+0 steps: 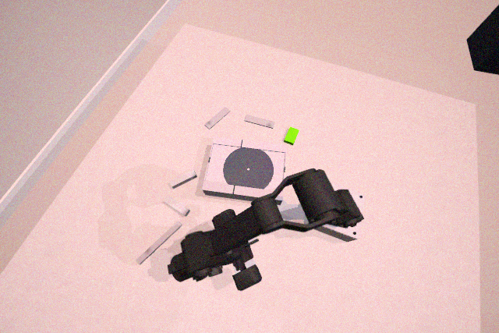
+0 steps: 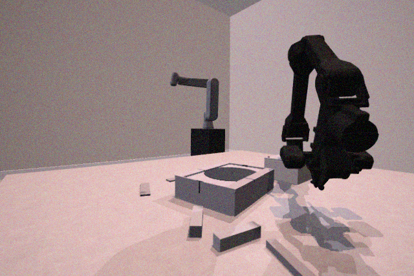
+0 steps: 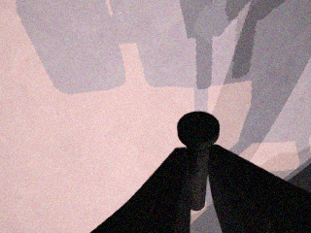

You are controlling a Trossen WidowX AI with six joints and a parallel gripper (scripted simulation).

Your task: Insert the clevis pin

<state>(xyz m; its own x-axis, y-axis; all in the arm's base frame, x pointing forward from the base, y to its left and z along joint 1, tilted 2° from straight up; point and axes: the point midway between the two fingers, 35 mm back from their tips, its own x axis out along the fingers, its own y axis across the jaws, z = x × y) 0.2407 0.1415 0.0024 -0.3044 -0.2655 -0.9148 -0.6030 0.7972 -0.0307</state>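
My gripper tip is 50 mm short of the dark disc and 220 mm to the left of it. Round my gripper tip: steel pin: 10 mm behind; rimmed tray: 60 mm ahead, 230 mm to the right, 10 mm below; bar: 260 mm ahead, 50 mm to the left, 50 mm below.
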